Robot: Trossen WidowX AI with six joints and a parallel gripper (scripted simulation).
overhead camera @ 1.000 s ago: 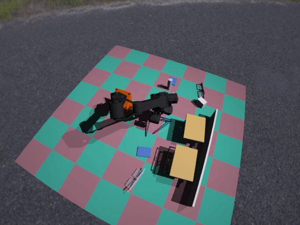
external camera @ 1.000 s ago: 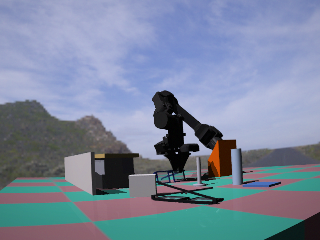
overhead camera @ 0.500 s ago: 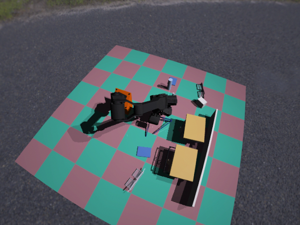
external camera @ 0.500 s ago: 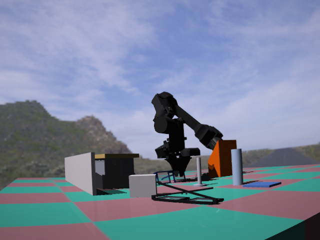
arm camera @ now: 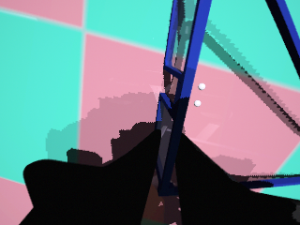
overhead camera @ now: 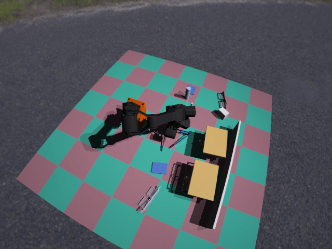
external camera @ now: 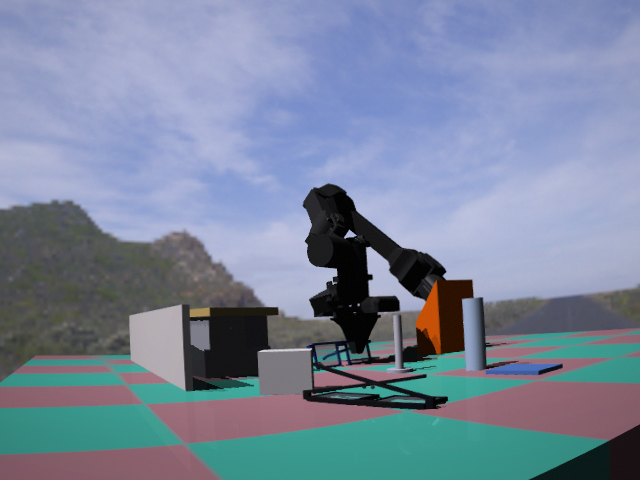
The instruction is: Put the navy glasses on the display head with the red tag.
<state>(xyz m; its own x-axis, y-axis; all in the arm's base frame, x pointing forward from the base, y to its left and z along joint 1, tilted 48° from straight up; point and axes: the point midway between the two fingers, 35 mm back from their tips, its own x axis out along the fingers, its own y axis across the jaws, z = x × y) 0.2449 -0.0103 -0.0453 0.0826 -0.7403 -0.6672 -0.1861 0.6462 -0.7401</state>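
The thin post is 190 mm to the left of my gripper tip, 40 mm ahead of it and 10 mm above it. From my gripper tip the other things lie so: white wall 360 mm ahead, 100 mm to the right, 40 mm above; then white cube 270 mm to the left, 240 mm ahead, 10 mm above.
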